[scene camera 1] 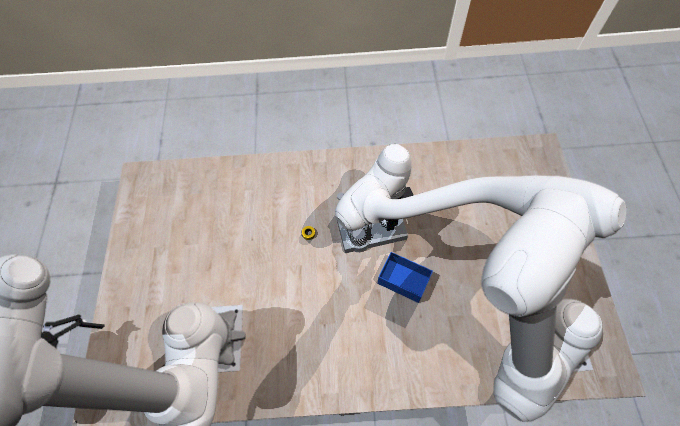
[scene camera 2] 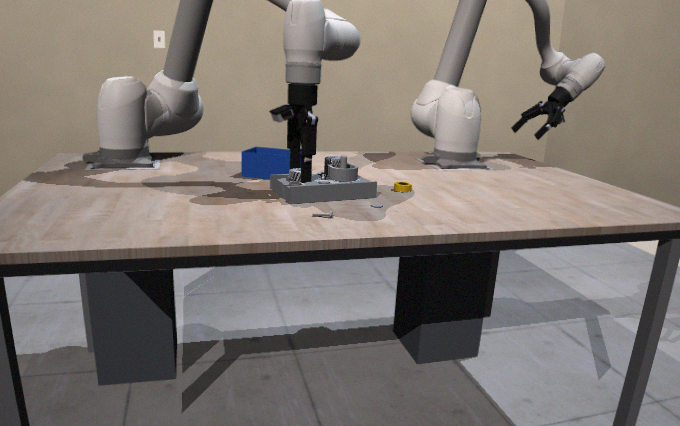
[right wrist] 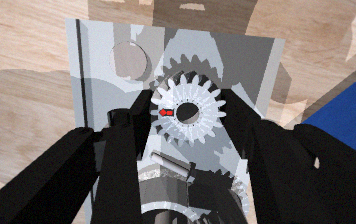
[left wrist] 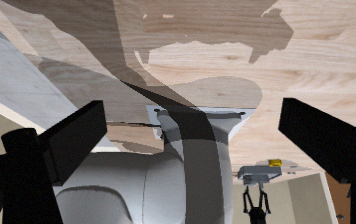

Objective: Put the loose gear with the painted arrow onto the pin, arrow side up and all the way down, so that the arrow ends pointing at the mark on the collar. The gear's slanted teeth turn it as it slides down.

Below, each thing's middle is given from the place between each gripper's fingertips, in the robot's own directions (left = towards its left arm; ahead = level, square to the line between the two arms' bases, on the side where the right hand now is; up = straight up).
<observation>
Right now the loose gear (right wrist: 181,87) is 20 mm below my right hand (scene camera 2: 300,178). From my right hand the other things lie so: blue bin (scene camera 1: 398,274) 220 mm behind, 50 mm to the right, 50 mm below.
I see the blue bin 260 mm ahead of my left hand (scene camera 2: 524,133), 1000 mm to the right of it and 100 mm below it. From my left hand the other things lie so: loose gear: 480 mm ahead, 950 mm to the right, 70 mm below.
</observation>
